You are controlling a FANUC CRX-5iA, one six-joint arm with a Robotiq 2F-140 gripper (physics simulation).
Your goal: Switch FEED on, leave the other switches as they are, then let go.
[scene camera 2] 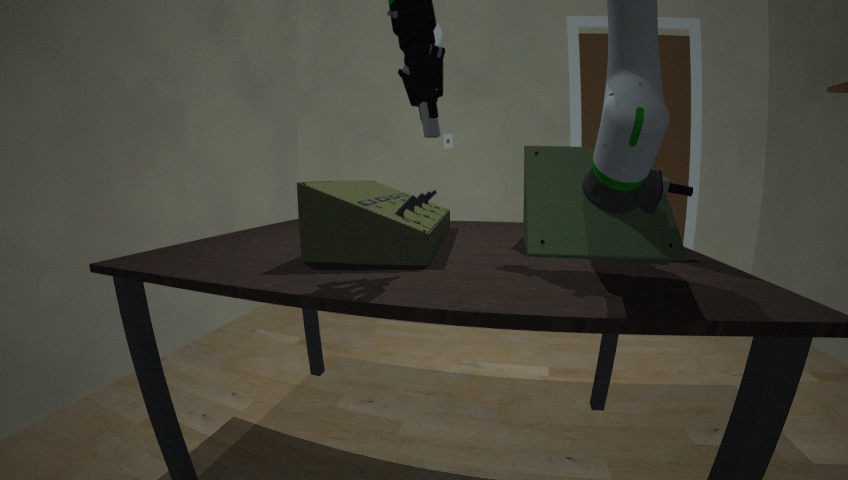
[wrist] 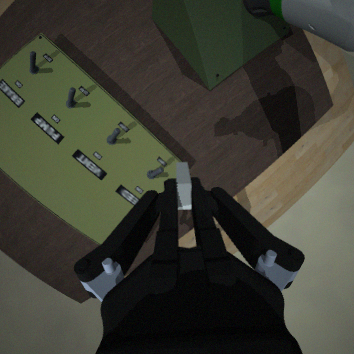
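Seen in the pictures: gripper, fingertip midpoint: [scene camera 2: 432, 136] [wrist: 181, 171]; arm's base, origin of the base link: [scene camera 2: 612, 189].
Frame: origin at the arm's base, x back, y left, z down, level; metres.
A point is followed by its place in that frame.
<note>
The green sloped switch panel [scene camera 2: 357, 223] {x -0.488, y 0.340, z 0.062 m} [wrist: 65, 165] {x -0.574, y 0.127, z 0.016 m} stands on the table. In the wrist view its row of black levers runs beside the labels. The FEED lever [wrist: 155, 172] {x -0.426, y 0.251, z 0.025 m} is the one nearest the gripper and leans toward its OFF mark; the FEED label [wrist: 127, 194] {x -0.508, y 0.259, z 0.028 m} is partly covered by the gripper. The VENT lever [wrist: 114, 136] {x -0.453, y 0.140, z 0.027 m}, the PUMP lever [wrist: 71, 97] {x -0.481, y 0.024, z 0.029 m} and the end lever [wrist: 33, 62] {x -0.510, y -0.092, z 0.032 m} also lean to the OFF side. My gripper [scene camera 2: 430, 136] {x -0.376, y 0.234, z -0.103 m} [wrist: 181, 171] {x -0.376, y 0.234, z -0.103 m} is shut and empty, raised clear above the panel, its tips appearing just right of the FEED lever in the wrist view.
A dark green slanted box [scene camera 2: 556, 202] {x -0.136, y 0.054, z 0.033 m} [wrist: 200, 40] {x -0.197, y 0.062, z 0.033 m} stands on the dark wooden table [scene camera 2: 476, 294] {x -0.238, y 0.433, z 0.141 m} [wrist: 210, 155] {x -0.278, y 0.331, z 0.141 m} to the right of the panel. A grey arm section [scene camera 2: 630, 130] {x 0.001, y 0.198, z -0.114 m} [wrist: 325, 20] {x -0.045, y 0.138, z -0.124 m} hangs in front of that box. A door [scene camera 2: 595, 89] is behind it.
</note>
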